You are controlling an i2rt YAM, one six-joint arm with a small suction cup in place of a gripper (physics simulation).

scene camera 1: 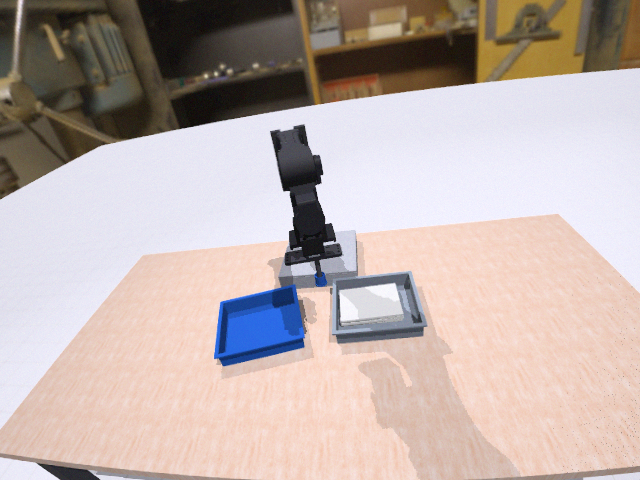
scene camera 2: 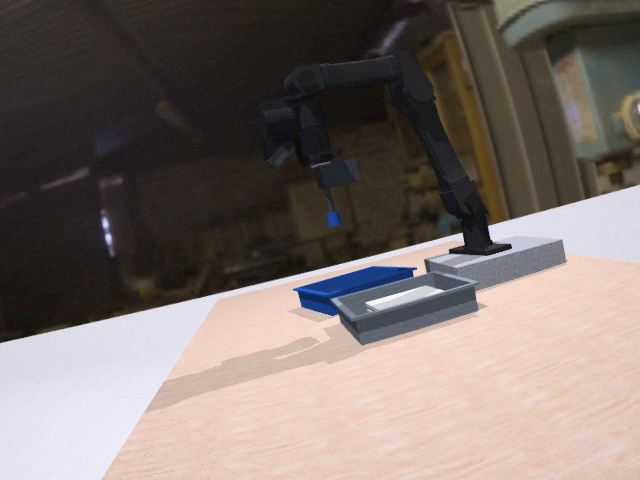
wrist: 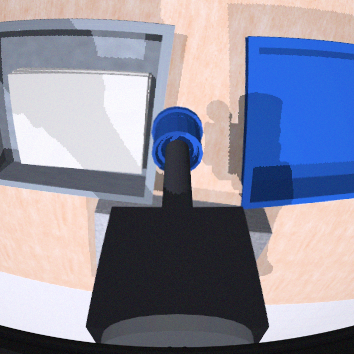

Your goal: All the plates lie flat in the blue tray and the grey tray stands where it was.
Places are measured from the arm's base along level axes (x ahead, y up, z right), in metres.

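Pixels of known places: hand, tool point: (scene camera 1: 321, 283) (scene camera 2: 335, 225) (wrist: 176, 129); arm's base, link origin: (scene camera 2: 479, 251).
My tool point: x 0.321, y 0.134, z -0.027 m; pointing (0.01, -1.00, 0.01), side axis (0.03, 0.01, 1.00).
Observation:
For each thing: its top centre in the pictures, then the offset to it from my tool point. Level surfaces: height alone.
- grey tray, top centre: (wrist: 54, 117) (scene camera 2: 399, 291) (scene camera 1: 375, 299) dx -0.054, dy -0.139, dz -0.137 m
- blue tray, top centre: (wrist: 338, 132) (scene camera 2: 351, 278) (scene camera 1: 258, 317) dx -0.061, dy -0.139, dz +0.204 m
- wooden table, surface height: dy -0.189 m
White rectangular plates (scene camera 1: 369, 302) (scene camera 2: 403, 298) (wrist: 80, 120) lie flat in a stack in the grey tray (scene camera 1: 379, 334) (scene camera 2: 418, 316) (wrist: 162, 75); how many cannot be told. The blue tray (scene camera 1: 261, 330) (scene camera 2: 356, 280) (wrist: 310, 110) stands beside the grey tray, with its floor bare where it shows; its floor is hidden in scene camera 2. My suction cup (scene camera 1: 320, 279) (scene camera 2: 333, 219) (wrist: 177, 137) is blue, with no plate on it. It hangs high above the table, over the gap between the two trays in the wrist view. It is open.
The arm stands on a grey base block (scene camera 1: 343, 253) (scene camera 2: 522, 263) (wrist: 102, 235) behind the trays. The wooden table (scene camera 1: 155, 408) (scene camera 2: 413, 413) carries both trays and the arm's shadow. The tray walls stand higher than the plates.

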